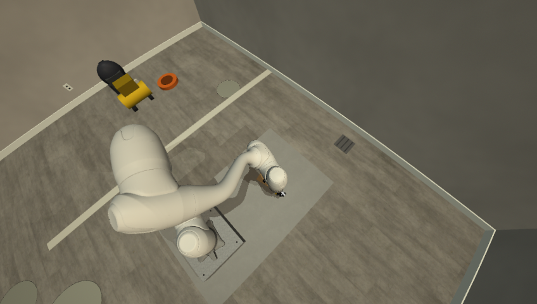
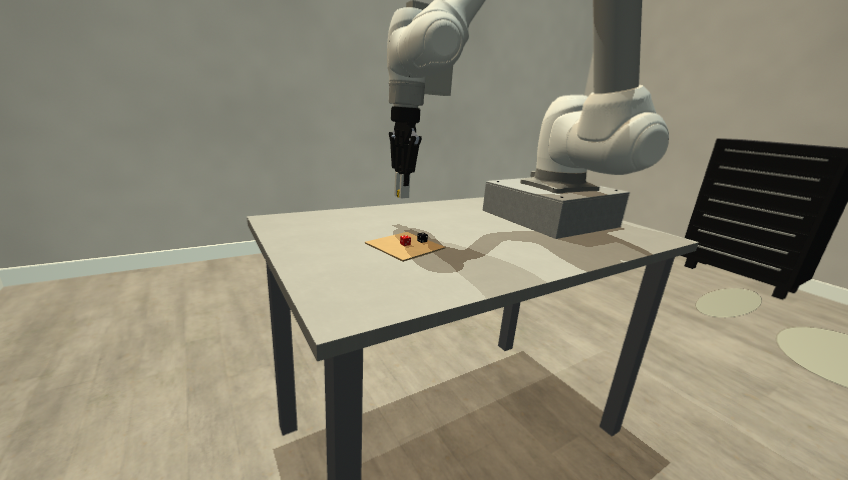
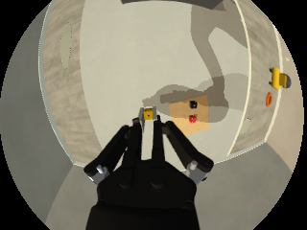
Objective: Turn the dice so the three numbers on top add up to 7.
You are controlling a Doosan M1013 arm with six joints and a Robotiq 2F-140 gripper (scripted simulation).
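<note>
The red die is 150 mm to the left of my hand, 110 mm below it and 40 mm ahead of it. The rest, counted from my hand: tan mat (150 mm to the left, 120 mm below, 40 mm ahead); then yellow die (20 mm below); then small white die (140 mm to the left, 110 mm below, 10 mm behind).
</note>
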